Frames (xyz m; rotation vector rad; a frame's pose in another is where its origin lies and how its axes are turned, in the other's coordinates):
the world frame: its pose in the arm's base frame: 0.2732 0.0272 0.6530 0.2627 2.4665 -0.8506
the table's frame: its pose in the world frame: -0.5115 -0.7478 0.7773 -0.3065 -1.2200 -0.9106
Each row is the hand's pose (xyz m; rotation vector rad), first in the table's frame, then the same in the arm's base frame.
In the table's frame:
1: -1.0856 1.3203 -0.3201 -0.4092 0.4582 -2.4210
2: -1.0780 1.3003 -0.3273 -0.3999 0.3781 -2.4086
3: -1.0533 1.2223 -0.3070 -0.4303 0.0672 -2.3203
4: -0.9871 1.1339 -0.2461 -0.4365 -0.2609 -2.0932
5: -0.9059 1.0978 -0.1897 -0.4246 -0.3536 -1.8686
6: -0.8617 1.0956 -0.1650 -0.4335 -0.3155 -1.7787
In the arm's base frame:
1: -0.1273 0.2878 0.1344 2.0502 0.3992 1.6464
2: -0.1265 0.2721 0.1506 2.1151 0.4335 1.6419
3: -0.0789 0.2289 0.2051 2.3993 0.5351 1.5441
4: 0.0171 0.1562 0.2428 -2.7182 -0.5382 -1.3884
5: 0.0950 0.0868 0.2292 -2.6343 -0.3349 -1.2086
6: 0.1263 0.0533 0.2076 -2.6203 -0.2006 -1.1910

